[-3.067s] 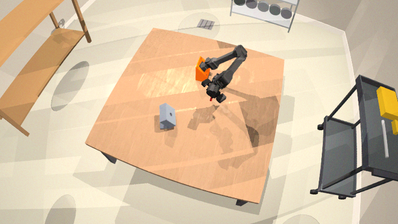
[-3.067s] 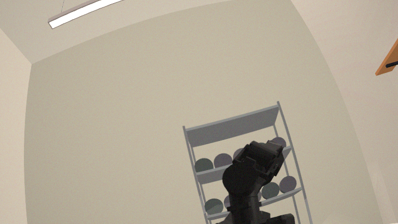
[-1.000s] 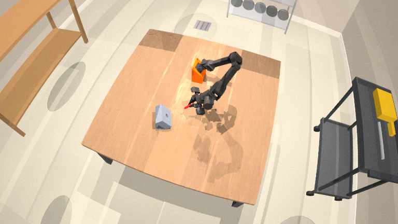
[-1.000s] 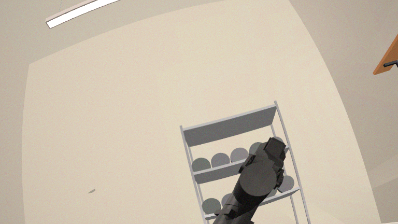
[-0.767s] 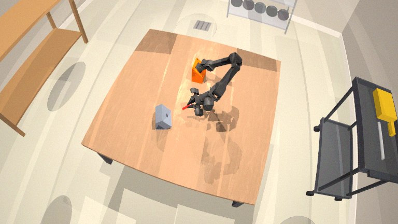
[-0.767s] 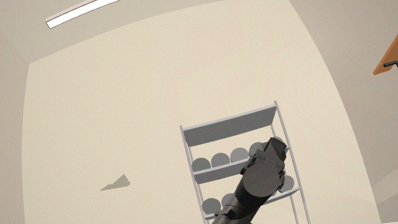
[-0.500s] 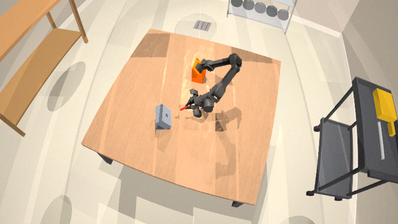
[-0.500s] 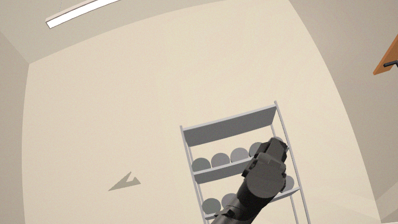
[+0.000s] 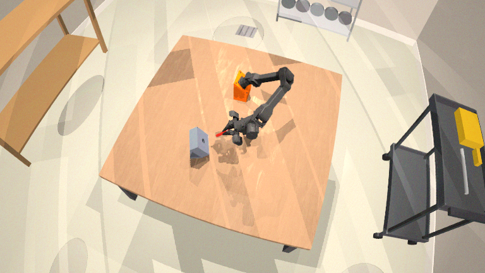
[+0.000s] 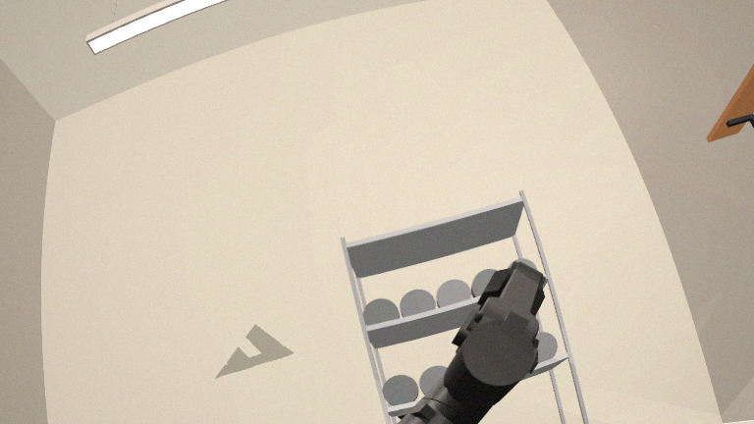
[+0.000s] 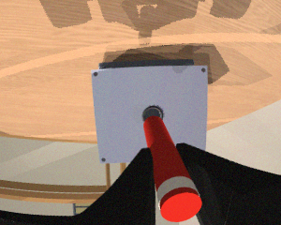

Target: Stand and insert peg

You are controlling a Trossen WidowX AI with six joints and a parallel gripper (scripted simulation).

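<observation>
Now: the grey sloped panel 70 mm ahead of my gripper tip, 110 mm to the right of it and 70 mm below it. The rest, counted from my gripper tip: red peg 10 mm behind, 10 mm to the left, 10 mm above.
</observation>
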